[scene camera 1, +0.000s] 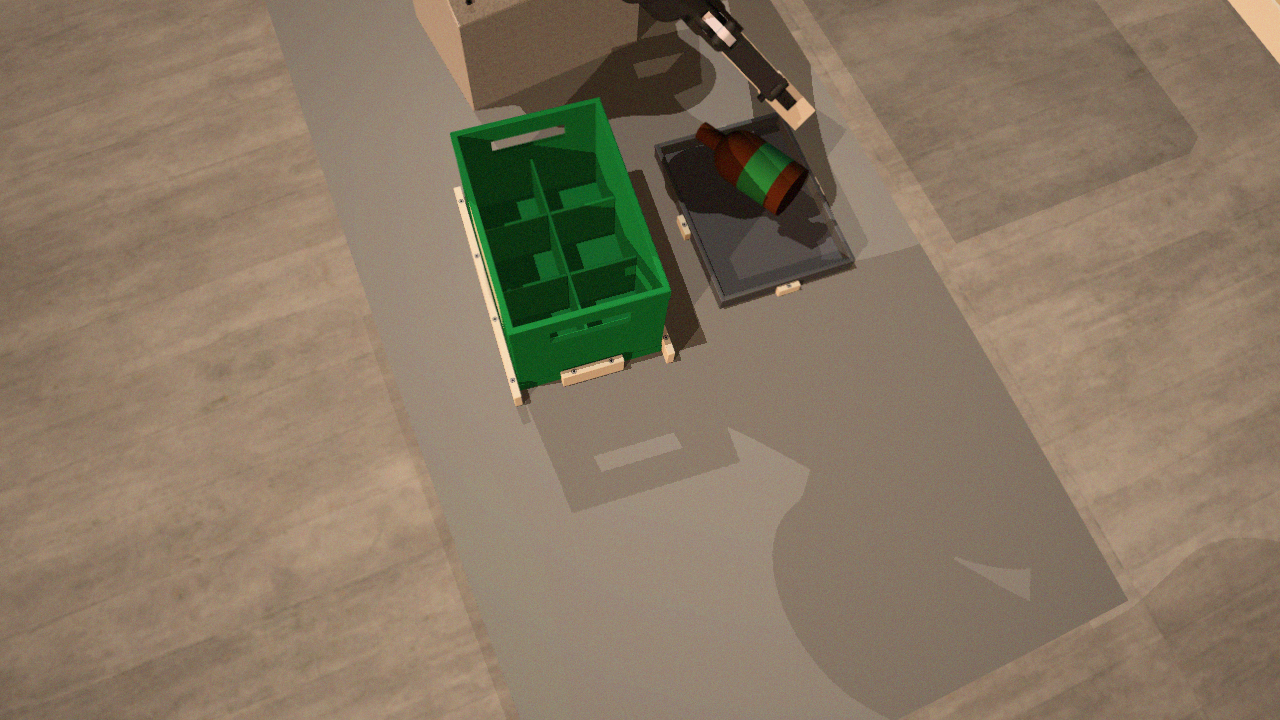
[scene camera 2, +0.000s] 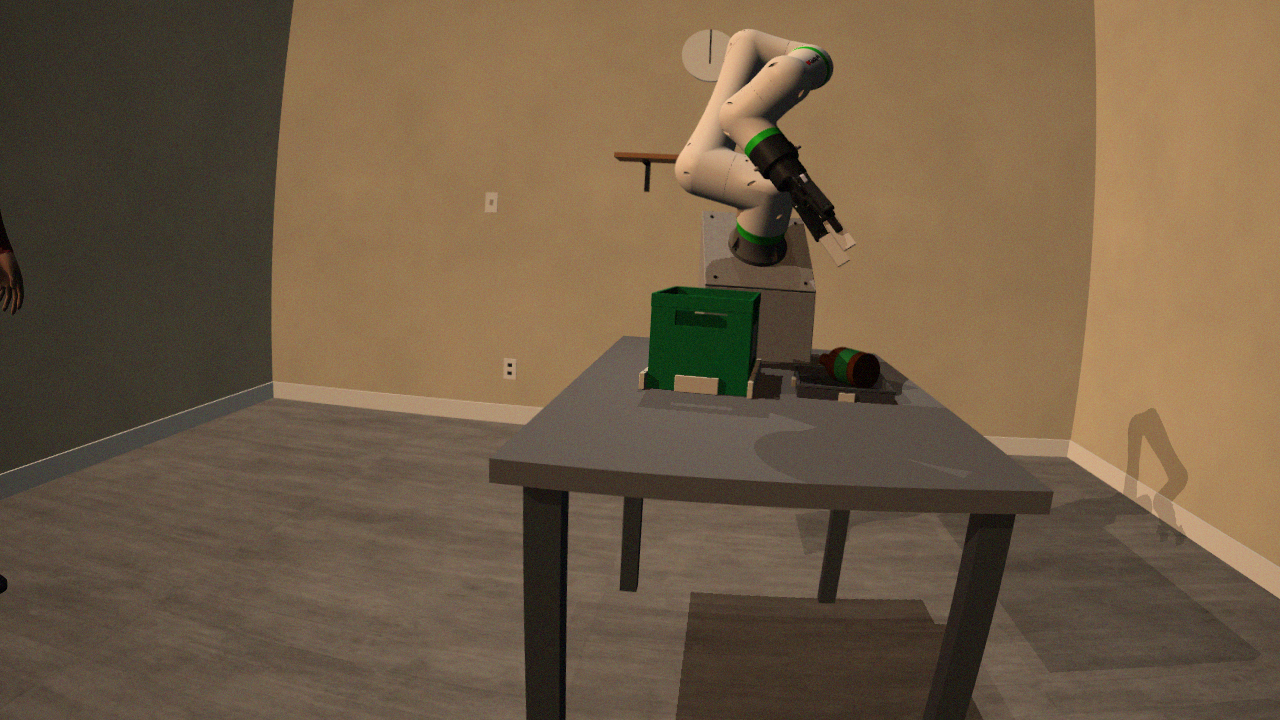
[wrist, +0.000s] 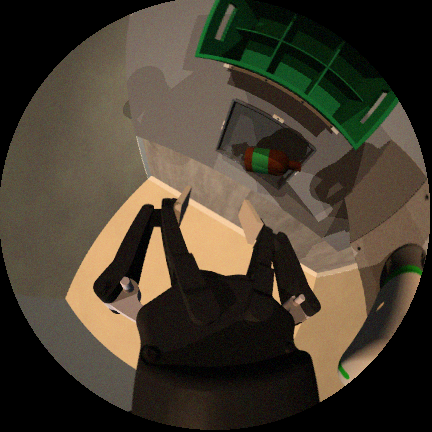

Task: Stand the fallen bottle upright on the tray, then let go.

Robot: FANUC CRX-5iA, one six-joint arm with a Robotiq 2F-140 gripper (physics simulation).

Labels:
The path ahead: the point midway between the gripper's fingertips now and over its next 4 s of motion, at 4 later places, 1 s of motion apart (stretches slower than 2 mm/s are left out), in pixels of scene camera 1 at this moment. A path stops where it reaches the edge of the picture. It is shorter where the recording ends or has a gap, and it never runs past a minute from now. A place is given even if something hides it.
The gripper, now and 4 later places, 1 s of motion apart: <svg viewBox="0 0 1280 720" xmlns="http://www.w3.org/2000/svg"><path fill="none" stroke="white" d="M784 98L784 98L766 84L746 80L720 60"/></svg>

